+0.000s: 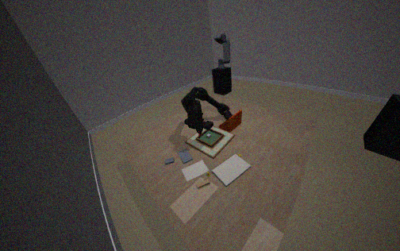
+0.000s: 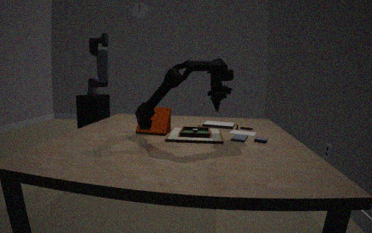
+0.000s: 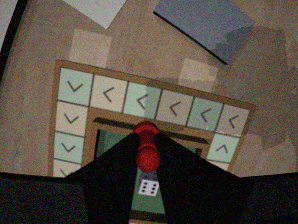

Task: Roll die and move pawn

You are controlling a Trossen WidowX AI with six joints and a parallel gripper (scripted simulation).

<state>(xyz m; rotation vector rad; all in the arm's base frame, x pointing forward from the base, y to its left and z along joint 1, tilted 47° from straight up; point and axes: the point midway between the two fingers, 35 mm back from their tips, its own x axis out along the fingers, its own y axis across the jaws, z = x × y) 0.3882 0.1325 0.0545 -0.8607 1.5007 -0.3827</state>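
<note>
Now: the green dice tray 110 mm behind my gripper tip, 30 mm to the right of it and 140 mm below it. From my gripper tip the other things lie so: white die 110 mm behind, 40 mm to the right, 120 mm below; red pawn 10 mm above.
</note>
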